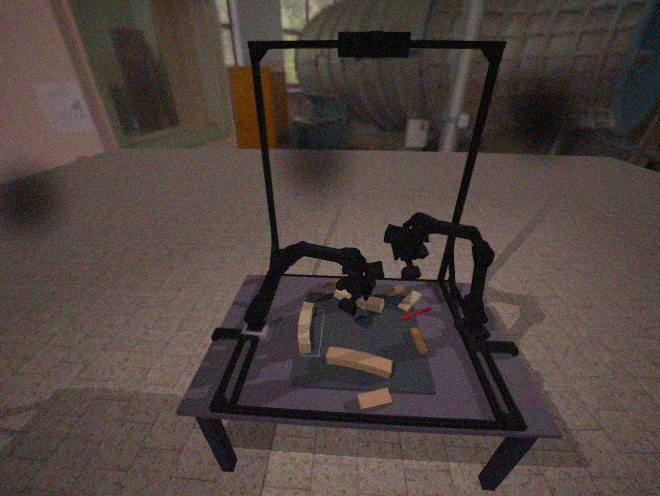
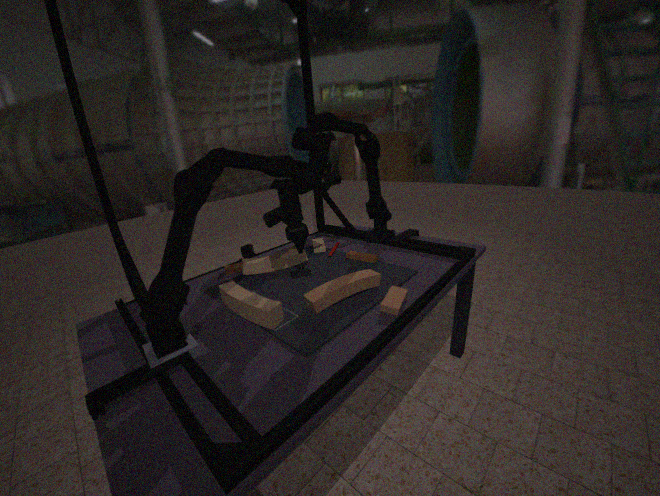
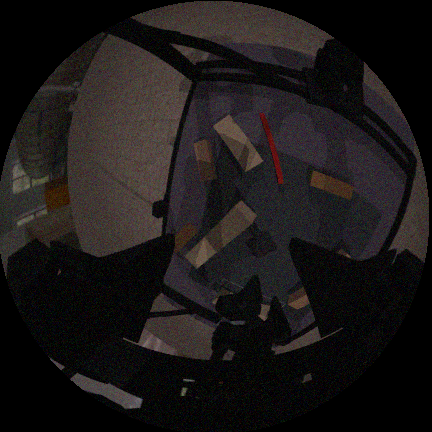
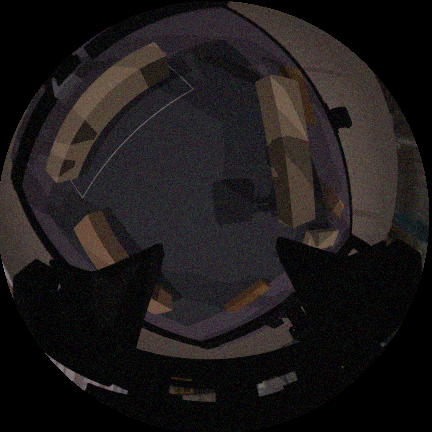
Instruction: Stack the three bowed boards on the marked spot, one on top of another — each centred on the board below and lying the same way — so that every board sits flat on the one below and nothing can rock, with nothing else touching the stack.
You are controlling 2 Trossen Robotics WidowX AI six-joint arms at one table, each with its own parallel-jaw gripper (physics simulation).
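Seen in the pictures: left gripper, fingertip midpoint: (image 1: pixel 399 269) (image 2: pixel 310 194) (image 3: pixel 234 242); right gripper, fingertip midpoint: (image 1: pixel 359 308) (image 2: pixel 298 246) (image 3: pixel 265 286) (image 4: pixel 220 247); left arm's base, origin of the base link: (image 1: pixel 472 326) (image 2: pixel 380 232) (image 3: pixel 325 84) (image 4: pixel 292 309); right arm's base, origin of the base link: (image 1: pixel 256 325) (image 2: pixel 169 345).
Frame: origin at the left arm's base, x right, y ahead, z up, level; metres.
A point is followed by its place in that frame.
Observation:
A pale bowed board (image 1: pixel 305 328) {z 0.021, x 0.107, y 0.689 m} (image 2: pixel 250 304) {z 0.021, x 0.097, y 0.717 m} (image 4: pixel 105 107) {z 0.002, x 0.152, y 0.666 m} lies at the left along the thin marked outline (image 1: pixel 321 333) {z -0.030, x 0.114, y 0.623 m} (image 4: pixel 127 141) {z -0.030, x 0.126, y 0.615 m} and covers part of it. A tan bowed board (image 1: pixel 358 361) {z 0.019, x -0.082, y 0.522 m} (image 2: pixel 343 289) {z 0.008, x -0.076, y 0.545 m} (image 4: pixel 99 242) {z 0.014, x -0.012, y 0.571 m} lies at the mat's front. A third long board (image 1: pixel 374 304) {z 0.017, x 0.191, y 0.369 m} (image 2: pixel 274 263) {z -0.001, x 0.248, y 0.441 m} (image 3: pixel 221 234) {z 0.013, x 0.244, y 0.396 m} (image 4: pixel 292 185) {z 0.014, x 0.217, y 0.393 m} lies at the back; it looks straight from above, and I cannot tell which face it rests on. My right gripper (image 1: pixel 348 308) {z 0.084, x 0.114, y 0.464 m} (image 3: pixel 265 286) {z 0.084, x 0.114, y 0.464 m} (image 4: pixel 220 247) {z 0.084, x 0.114, y 0.464 m} is open and empty above the mat. My left gripper (image 1: pixel 410 272) {z 0.217, x 0.165, y 0.289 m} (image 3: pixel 234 242) {z 0.217, x 0.165, y 0.289 m} is open and empty, high over the back.
Short blocks lie around: a pale one (image 1: pixel 409 300) {z -0.013, x 0.215, y 0.184 m} (image 3: pixel 238 142) {z -0.013, x 0.218, y 0.178 m}, a brown one (image 1: pixel 394 291) {z -0.014, x 0.292, y 0.228 m} (image 3: pixel 205 160) {z -0.014, x 0.300, y 0.220 m}, an orange one (image 1: pixel 418 341) {z -0.011, x -0.020, y 0.254 m} (image 3: pixel 332 185) {z -0.011, x -0.007, y 0.247 m} and a tan one (image 1: pixel 374 398) {z -0.014, x -0.206, y 0.501 m} (image 2: pixel 393 300) {z -0.014, x -0.207, y 0.520 m} at the front. A red stick (image 1: pixel 416 313) {z -0.026, x 0.140, y 0.182 m} (image 3: pixel 272 148) {z -0.024, x 0.141, y 0.186 m} lies back right. Black frame rails border the table.

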